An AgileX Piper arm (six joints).
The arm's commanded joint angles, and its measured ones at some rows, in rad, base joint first. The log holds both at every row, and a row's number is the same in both.
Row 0, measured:
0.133, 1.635, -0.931, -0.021, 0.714, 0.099
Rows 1 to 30, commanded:
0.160, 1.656, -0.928, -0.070, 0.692, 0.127
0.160, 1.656, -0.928, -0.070, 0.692, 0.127
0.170, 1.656, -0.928, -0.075, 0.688, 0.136
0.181, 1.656, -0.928, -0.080, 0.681, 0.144
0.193, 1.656, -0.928, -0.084, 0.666, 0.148
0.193, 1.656, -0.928, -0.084, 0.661, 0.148
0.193, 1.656, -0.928, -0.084, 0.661, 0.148
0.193, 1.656, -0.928, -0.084, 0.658, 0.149
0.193, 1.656, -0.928, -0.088, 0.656, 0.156
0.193, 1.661, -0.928, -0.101, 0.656, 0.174
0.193, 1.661, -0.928, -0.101, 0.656, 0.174
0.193, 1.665, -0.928, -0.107, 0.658, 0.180
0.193, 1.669, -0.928, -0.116, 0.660, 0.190
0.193, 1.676, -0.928, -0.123, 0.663, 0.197
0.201, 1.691, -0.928, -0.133, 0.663, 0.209
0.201, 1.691, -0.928, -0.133, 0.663, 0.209
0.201, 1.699, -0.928, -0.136, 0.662, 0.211
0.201, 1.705, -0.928, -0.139, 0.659, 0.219
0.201, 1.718, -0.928, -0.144, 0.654, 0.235
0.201, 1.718, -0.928, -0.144, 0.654, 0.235
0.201, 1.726, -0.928, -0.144, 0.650, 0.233
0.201, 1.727, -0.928, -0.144, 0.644, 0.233
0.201, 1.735, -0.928, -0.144, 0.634, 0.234
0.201, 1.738, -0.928, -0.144, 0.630, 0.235
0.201, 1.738, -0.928, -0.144, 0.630, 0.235
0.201, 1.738, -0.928, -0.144, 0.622, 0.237
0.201, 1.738, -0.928, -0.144, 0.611, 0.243
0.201, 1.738, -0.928, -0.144, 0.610, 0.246
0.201, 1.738, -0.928, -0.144, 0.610, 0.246
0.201, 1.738, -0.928, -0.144, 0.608, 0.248
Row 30, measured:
0.199, 1.735, -0.931, -0.135, 0.618, 0.237
